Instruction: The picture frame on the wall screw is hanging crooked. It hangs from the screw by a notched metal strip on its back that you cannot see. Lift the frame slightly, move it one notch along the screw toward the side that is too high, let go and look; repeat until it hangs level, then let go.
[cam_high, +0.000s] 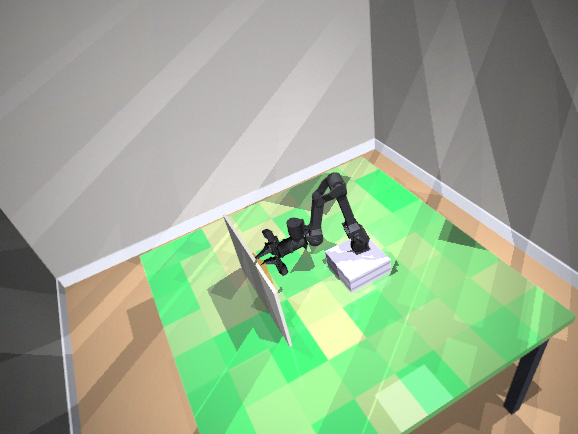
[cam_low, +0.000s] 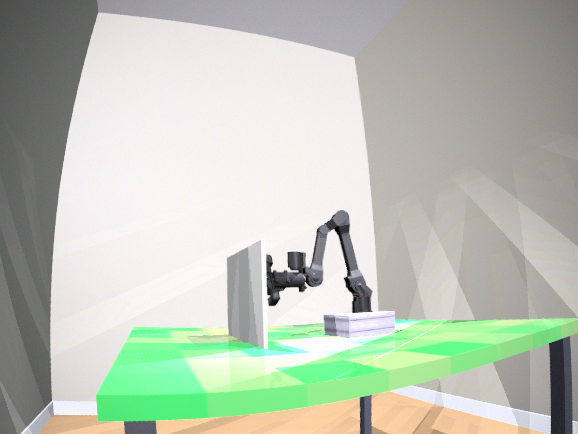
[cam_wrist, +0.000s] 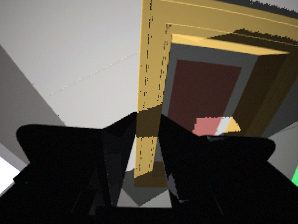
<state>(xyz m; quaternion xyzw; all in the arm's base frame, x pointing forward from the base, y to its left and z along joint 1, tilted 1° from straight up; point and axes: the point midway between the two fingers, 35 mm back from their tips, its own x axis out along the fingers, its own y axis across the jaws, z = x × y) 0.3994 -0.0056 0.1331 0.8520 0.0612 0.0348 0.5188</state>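
My gripper tip is now 5 cm above the picture frame and 3 cm to the right of it. Also, from my gripper tip: wall panel (6 cm below, 2 cm to the left, 1 cm ahead).
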